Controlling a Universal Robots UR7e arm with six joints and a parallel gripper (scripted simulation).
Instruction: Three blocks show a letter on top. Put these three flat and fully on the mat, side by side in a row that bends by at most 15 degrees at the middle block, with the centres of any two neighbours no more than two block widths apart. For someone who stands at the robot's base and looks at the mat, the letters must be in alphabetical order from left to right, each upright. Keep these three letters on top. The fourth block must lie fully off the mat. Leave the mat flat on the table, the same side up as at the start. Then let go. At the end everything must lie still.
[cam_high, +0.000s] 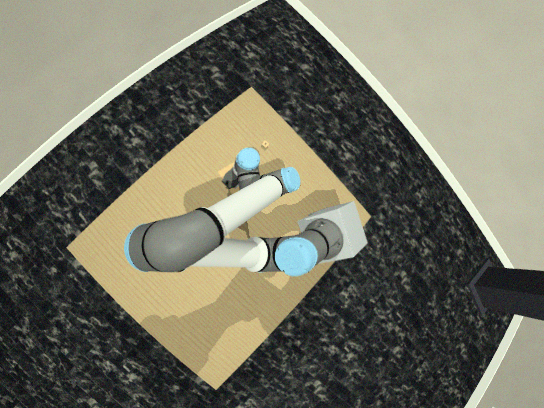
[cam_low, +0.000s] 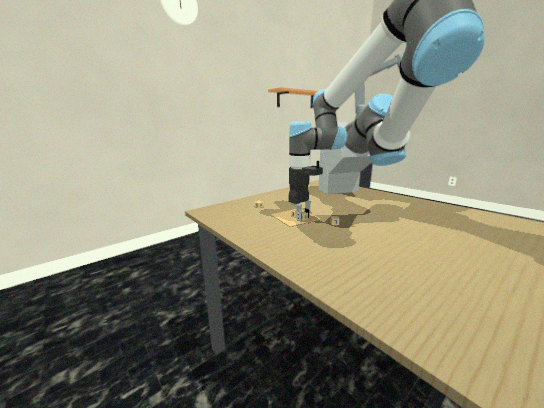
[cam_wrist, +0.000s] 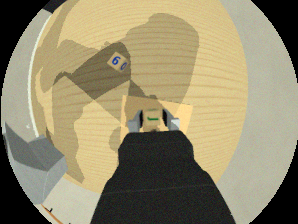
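Now: the mat 40 mm to the right of my hand, 20 mm below it and 10 mm ahead of it.
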